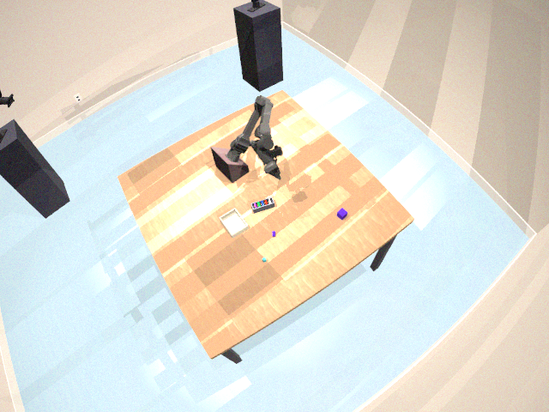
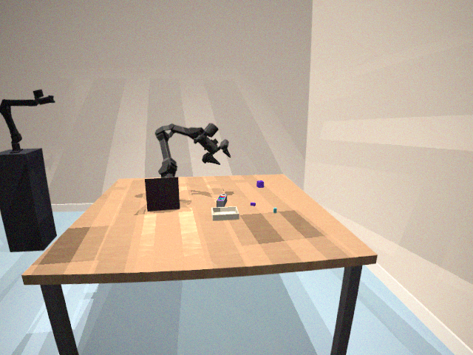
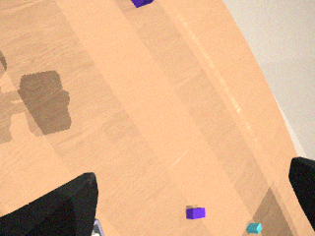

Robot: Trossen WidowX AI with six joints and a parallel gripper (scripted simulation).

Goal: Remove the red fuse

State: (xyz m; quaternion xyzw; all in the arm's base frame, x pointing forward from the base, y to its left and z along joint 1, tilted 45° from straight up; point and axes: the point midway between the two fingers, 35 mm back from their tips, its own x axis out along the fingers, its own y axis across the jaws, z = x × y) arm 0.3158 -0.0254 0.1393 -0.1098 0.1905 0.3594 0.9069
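My gripper tip is now 200 mm above the red fuse, 80 mm to the left of it and 30 mm past it. Round my gripper tip: blue fuse (200 mm below, 100 mm to the right, 40 mm behind); white fuse (200 mm below, 60 mm to the right, 20 mm behind); green fuse (200 mm below, 120 mm to the right, 40 mm behind).
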